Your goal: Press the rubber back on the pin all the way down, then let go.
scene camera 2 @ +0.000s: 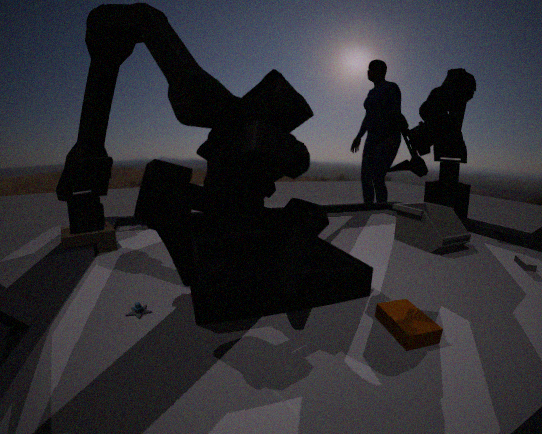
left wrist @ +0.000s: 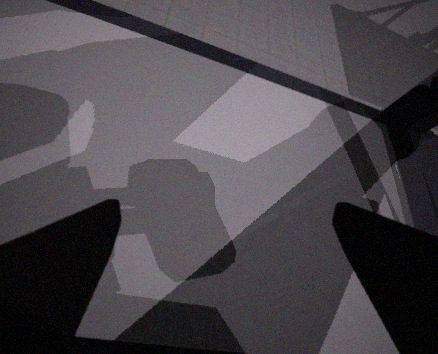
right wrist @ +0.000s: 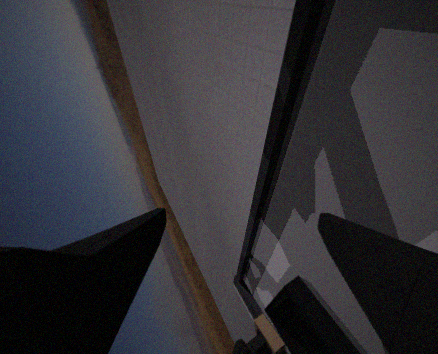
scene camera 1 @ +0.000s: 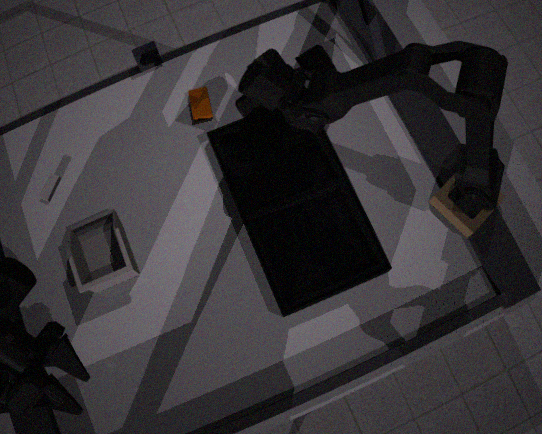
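Pixels of known places: left gripper, fingertip midpoint: (scene camera 2: 243, 291) (left wrist: 229, 211); right gripper, fingertip midpoint: (scene camera 2: 382, 156) (right wrist: 241, 217) (scene camera 1: 85, 395); left arm's base, origin of the base link: (scene camera 2: 86, 228) (right wrist: 264, 343) (scene camera 1: 470, 196); right arm's base, origin of the base link: (scene camera 2: 448, 183).
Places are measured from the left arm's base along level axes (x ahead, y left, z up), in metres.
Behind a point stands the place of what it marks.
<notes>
A small star-shaped pin (scene camera 2: 138, 312) {x 0.024, y -0.307, z -0.037 m} lies on the table left of the black box, with a small blue piece on top, apparently the rubber back; how far down it sits is too small to tell. The pin cannot be made out in scene camera 1 or the wrist views. My left gripper (scene camera 2: 243, 305) {x 0.087, y -0.427, z 0.021 m} (left wrist: 229, 211) {x 0.087, y -0.427, z 0.021 m} is open and empty, fingers pointing down, to the right of the pin in scene camera 2 and apart from it. Its fingers are hidden under the hand in scene camera 1. My right gripper (scene camera 1: 84, 395) {x 0.704, y -0.193, z 0.137 m} (right wrist: 241, 217) {x 0.704, y -0.193, z 0.137 m} is open and empty, far from the pin.
A large black box (scene camera 1: 305, 230) {x 0.259, y -0.175, z -0.034 m} (scene camera 2: 285, 280) stands mid-table. An orange box (scene camera 1: 201, 103) {x 0.225, y -0.504, z -0.022 m} (scene camera 2: 407, 320) {x 0.216, y -0.512, z -0.022 m} lies near it. A grey open box (scene camera 1: 125, 250) {x 0.523, y -0.355, z 0.037 m} (scene camera 2: 425, 232) {x 0.508, y -0.410, z -0.003 m} and a thin grey piece (scene camera 1: 52, 187) {x 0.559, y -0.587, z -0.028 m} (scene camera 2: 525, 263) {x 0.540, y -0.595, z -0.028 m} lie farther off. A person (scene camera 2: 381, 115) stands beyond the table.
</notes>
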